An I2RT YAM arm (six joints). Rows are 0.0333 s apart.
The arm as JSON. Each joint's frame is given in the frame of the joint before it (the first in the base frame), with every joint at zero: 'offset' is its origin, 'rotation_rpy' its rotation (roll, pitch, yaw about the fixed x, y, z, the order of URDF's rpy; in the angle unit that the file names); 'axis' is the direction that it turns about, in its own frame. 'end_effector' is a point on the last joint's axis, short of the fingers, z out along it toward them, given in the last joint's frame.
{
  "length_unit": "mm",
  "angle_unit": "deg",
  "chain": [
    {
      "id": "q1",
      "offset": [
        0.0,
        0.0,
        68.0
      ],
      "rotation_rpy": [
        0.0,
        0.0,
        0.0
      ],
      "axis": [
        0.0,
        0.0,
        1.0
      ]
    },
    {
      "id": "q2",
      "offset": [
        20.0,
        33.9,
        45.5
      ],
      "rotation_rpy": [
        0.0,
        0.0,
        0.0
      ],
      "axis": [
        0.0,
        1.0,
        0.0
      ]
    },
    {
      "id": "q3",
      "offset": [
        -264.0,
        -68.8,
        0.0
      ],
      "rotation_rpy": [
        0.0,
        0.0,
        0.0
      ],
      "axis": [
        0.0,
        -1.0,
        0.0
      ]
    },
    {
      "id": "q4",
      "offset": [
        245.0,
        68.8,
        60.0
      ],
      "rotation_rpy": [
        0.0,
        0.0,
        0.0
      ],
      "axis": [
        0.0,
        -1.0,
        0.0
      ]
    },
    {
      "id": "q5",
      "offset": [
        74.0,
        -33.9,
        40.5
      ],
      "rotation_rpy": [
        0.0,
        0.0,
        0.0
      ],
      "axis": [
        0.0,
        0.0,
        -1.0
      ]
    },
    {
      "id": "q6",
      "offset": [
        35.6,
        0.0,
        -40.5
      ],
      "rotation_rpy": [
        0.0,
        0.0,
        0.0
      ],
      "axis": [
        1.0,
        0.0,
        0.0
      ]
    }
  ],
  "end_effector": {
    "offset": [
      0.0,
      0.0,
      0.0
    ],
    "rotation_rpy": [
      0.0,
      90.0,
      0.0
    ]
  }
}
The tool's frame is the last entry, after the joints.
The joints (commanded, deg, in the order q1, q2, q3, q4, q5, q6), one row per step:
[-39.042 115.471 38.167 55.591 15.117 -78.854]
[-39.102 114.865 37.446 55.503 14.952 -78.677]
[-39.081 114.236 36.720 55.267 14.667 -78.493]
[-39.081 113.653 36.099 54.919 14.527 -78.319]
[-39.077 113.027 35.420 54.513 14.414 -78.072]
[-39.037 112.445 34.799 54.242 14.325 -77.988]
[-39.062 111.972 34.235 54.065 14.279 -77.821]
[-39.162 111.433 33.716 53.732 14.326 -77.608]
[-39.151 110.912 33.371 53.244 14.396 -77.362]
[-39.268 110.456 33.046 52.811 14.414 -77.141]
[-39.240 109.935 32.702 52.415 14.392 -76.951]
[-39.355 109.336 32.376 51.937 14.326 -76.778]
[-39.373 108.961 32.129 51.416 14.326 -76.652]
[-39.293 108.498 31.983 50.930 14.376 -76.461]
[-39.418 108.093 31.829 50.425 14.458 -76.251]
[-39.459 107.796 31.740 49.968 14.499 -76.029]
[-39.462 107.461 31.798 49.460 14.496 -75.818]
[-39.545 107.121 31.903 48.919 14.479 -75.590]
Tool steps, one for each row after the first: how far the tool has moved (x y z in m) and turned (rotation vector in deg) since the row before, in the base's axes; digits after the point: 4 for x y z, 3 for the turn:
[-0.0026 0.0018 0.0006 0.270 -0.017 0.030]
[-0.0023 0.0023 0.0004 0.391 0.050 0.218]
[-0.0022 0.0019 0.0003 0.378 0.134 0.065]
[-0.0024 0.0021 0.0002 0.456 0.142 0.015]
[-0.0020 0.0020 0.0004 0.268 0.155 0.090]
[-0.0021 0.0015 0.0002 0.272 0.071 -0.047]
[-0.0023 0.0011 0.0004 0.296 0.095 -0.226]
[-0.0014 0.0011 0.0007 0.305 0.075 -0.150]
[-0.0017 0.0006 0.0005 0.301 0.073 -0.222]
[-0.0012 0.0012 0.0008 0.245 0.021 -0.029]
[-0.0017 0.0006 0.0011 0.242 0.012 -0.126]
[-0.0012 0.0008 0.0001 0.315 0.210 -0.070]
[-0.0004 0.0009 0.0010 0.190 0.002 -0.045]
[-0.0013 0.0001 0.0007 0.242 0.062 -0.287]
[-0.0007 0.0003 0.0004 0.258 0.038 -0.172]
[0.0000 0.0000 0.0011 0.182 -0.069 -0.090]
[-0.0002 -0.0004 0.0012 0.183 -0.101 -0.165]

